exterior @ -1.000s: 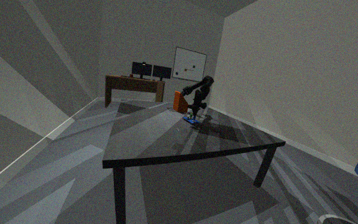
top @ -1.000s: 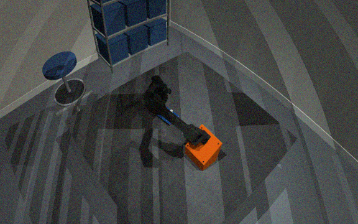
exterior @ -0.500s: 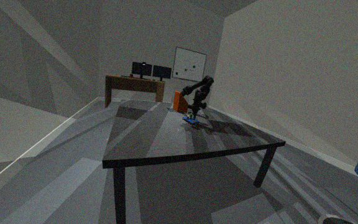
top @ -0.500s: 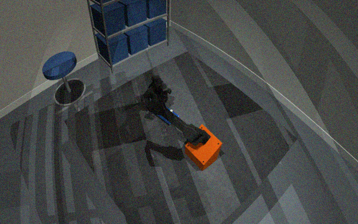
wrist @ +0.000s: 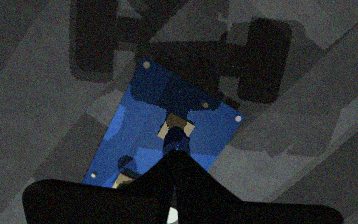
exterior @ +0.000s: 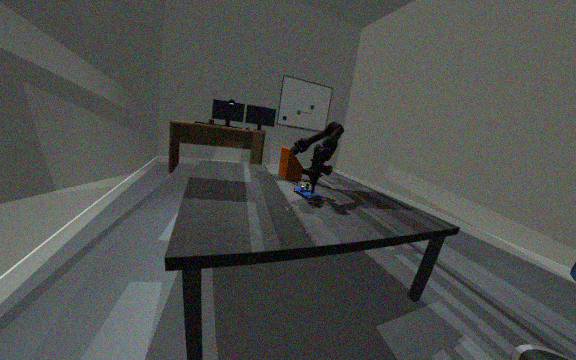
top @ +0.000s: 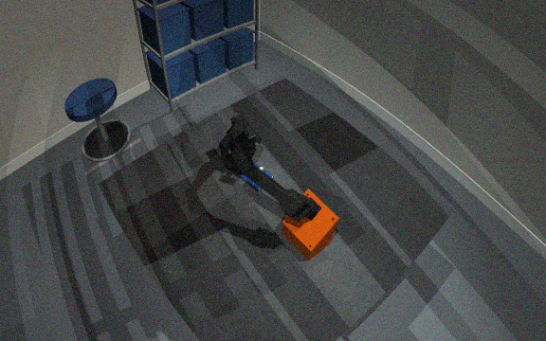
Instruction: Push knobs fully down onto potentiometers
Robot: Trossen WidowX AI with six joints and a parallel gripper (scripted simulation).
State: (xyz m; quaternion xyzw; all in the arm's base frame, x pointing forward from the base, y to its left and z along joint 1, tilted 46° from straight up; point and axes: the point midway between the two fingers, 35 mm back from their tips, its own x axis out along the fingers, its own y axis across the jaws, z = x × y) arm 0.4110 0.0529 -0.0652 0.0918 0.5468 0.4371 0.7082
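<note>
The blue knob lies 2 cm below my gripper tip. The rest, counted from my gripper tip: green knob 7 cm behind, 2 cm below.
</note>
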